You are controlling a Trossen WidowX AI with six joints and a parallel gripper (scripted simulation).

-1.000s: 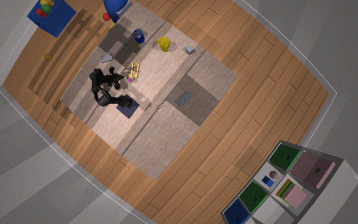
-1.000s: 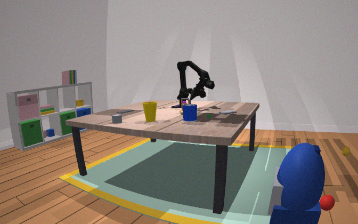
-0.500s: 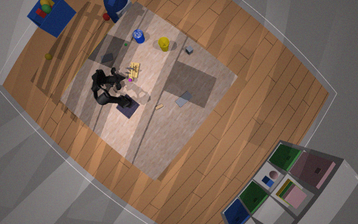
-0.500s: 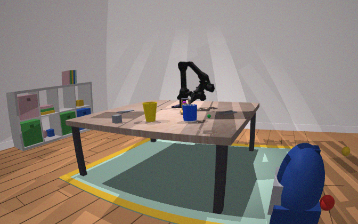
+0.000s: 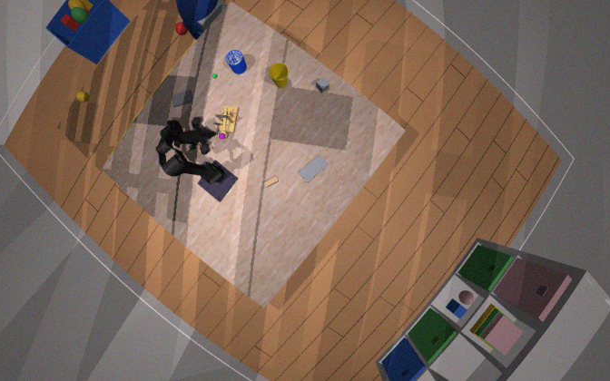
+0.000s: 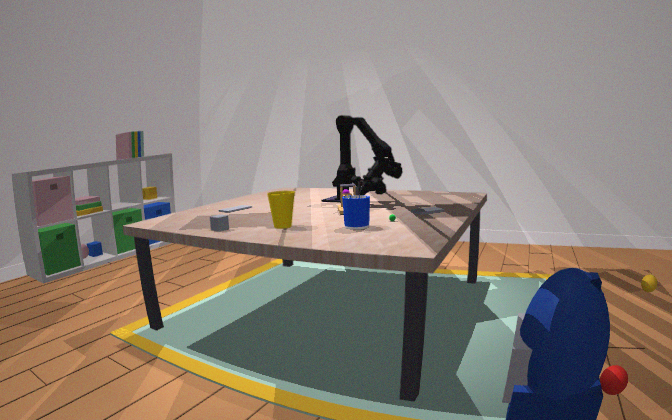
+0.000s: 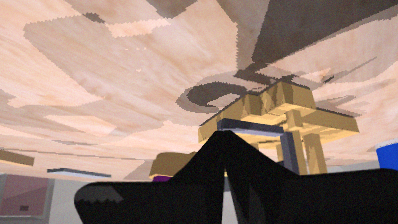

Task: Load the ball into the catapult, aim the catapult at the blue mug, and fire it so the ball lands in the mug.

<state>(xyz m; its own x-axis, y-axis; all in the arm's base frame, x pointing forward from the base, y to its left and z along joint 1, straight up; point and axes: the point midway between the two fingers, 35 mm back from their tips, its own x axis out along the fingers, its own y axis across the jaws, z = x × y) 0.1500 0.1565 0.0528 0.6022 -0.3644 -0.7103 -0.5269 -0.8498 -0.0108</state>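
The purple ball is 1 cm ahead of my gripper tip, 5 cm to the right of it and 2 cm above it. Round my gripper tip: small wooden block (2 cm behind, 39 cm to the right, 3 cm below); wooden catapult (7 cm ahead, 1 cm to the right, 1 cm above); small green ball (25 cm ahead, 24 cm to the left, 3 cm below).
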